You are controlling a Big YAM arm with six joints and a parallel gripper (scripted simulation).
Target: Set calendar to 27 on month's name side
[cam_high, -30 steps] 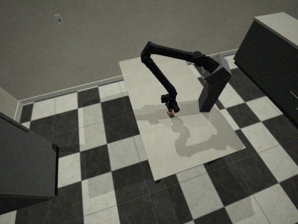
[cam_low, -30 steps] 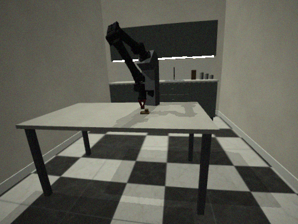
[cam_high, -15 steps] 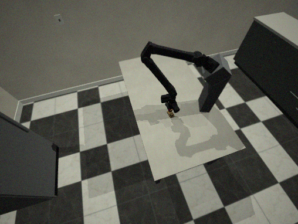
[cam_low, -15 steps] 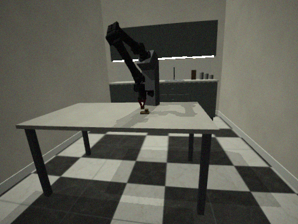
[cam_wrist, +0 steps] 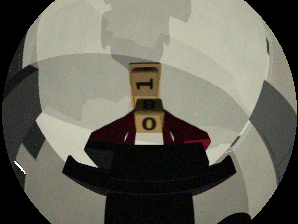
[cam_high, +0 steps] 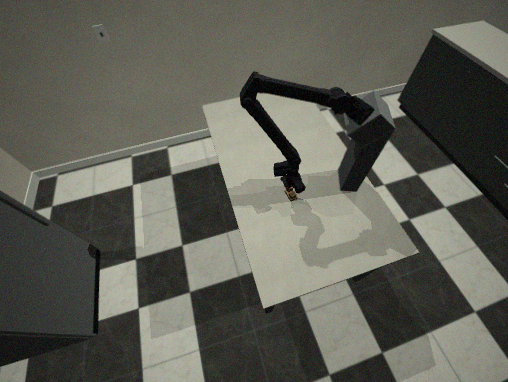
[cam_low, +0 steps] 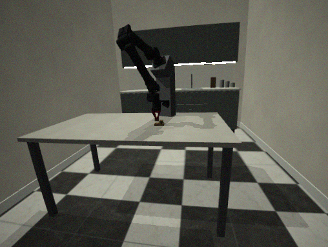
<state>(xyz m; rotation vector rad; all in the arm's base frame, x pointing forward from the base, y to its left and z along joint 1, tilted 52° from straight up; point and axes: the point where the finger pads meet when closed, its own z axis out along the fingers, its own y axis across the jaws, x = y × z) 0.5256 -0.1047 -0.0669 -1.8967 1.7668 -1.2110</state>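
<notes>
Right now my hand is 20 mm to the right of the wooden tray and 50 mm above it.
</notes>
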